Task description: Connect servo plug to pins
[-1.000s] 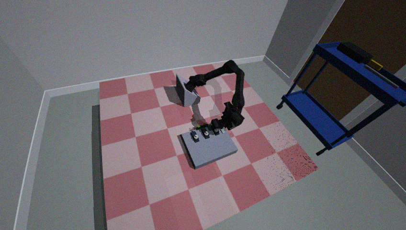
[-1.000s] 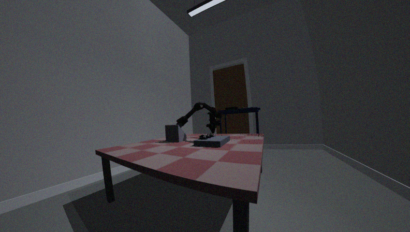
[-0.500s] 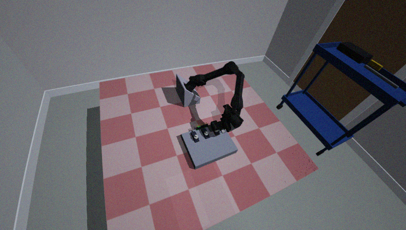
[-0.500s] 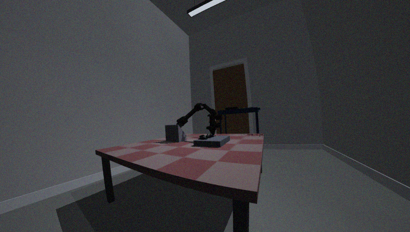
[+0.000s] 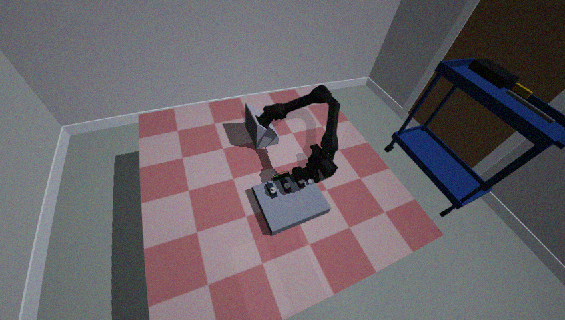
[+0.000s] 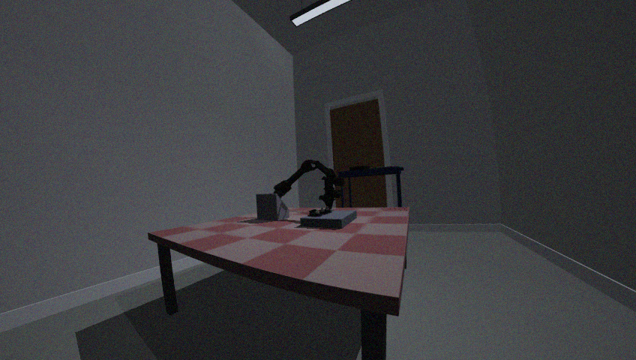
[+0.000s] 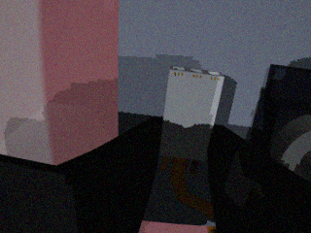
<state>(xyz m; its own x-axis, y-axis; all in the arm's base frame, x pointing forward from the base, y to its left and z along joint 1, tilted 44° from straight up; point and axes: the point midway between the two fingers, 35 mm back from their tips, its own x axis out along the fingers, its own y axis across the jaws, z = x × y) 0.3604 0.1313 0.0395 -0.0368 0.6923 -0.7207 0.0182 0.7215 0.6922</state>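
The green band is 150 mm to the right of my gripper tip, 60 mm behind it and 20 mm above it. The rest, counted from my gripper tip: grey printed holder (120 mm to the right, 100 mm ahead, 30 mm below).
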